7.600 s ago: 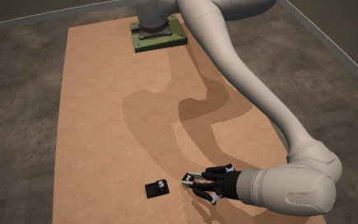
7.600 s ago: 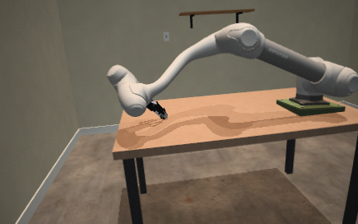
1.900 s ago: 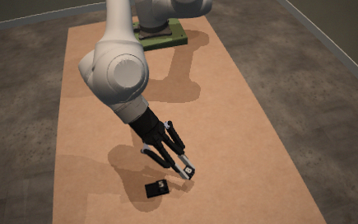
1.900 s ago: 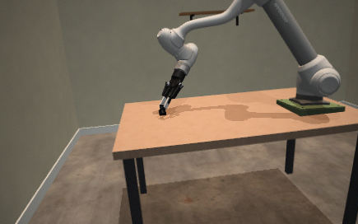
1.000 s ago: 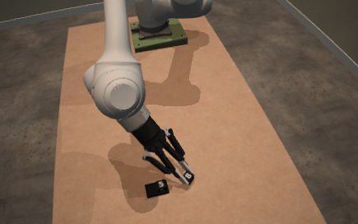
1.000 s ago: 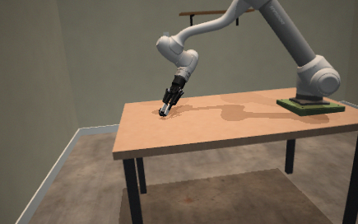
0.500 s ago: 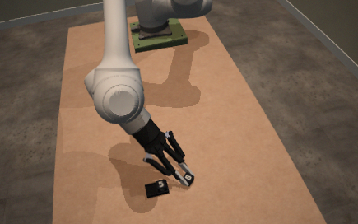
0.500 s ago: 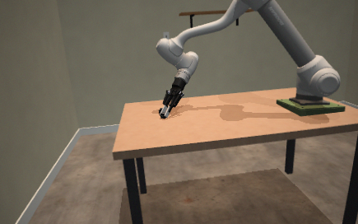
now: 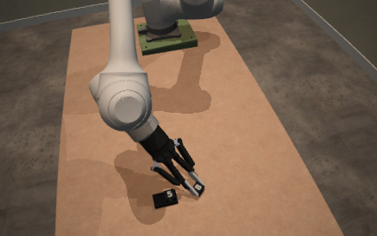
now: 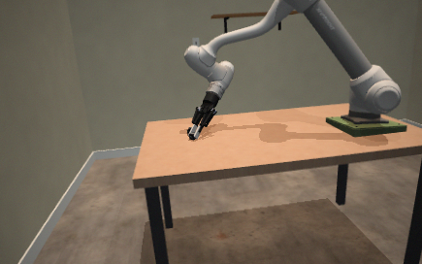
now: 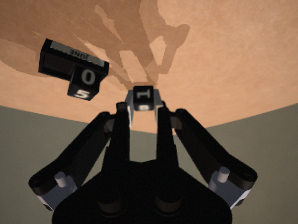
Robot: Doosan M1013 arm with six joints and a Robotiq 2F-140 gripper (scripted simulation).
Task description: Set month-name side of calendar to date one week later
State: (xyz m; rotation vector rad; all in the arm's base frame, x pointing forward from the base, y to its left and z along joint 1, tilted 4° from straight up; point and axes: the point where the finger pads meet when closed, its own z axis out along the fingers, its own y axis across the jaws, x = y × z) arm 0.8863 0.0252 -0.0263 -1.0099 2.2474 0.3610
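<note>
My gripper is now 10 mm short of the black cube, 10 mm to the right of it and 20 mm above it.
</note>
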